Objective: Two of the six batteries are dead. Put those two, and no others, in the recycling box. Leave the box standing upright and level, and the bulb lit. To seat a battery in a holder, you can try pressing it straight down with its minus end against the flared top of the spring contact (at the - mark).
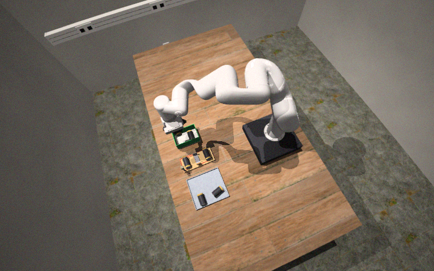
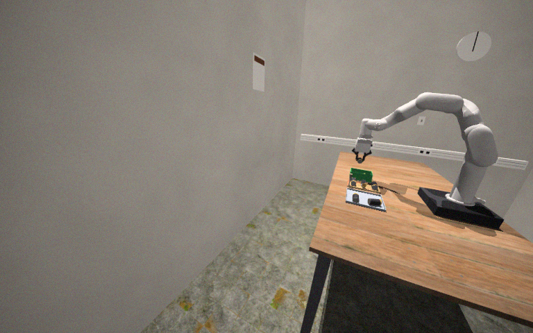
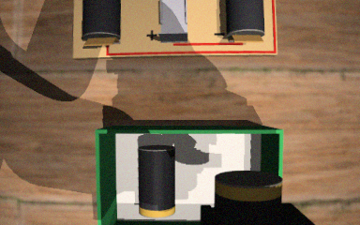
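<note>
The green recycling box is 14 cm below my hand, 3 cm behind it and 1 cm to the right of it. The rest, counted from my hand: grey tray 33 cm to the left, 15 cm below, 11 cm behind.
</note>
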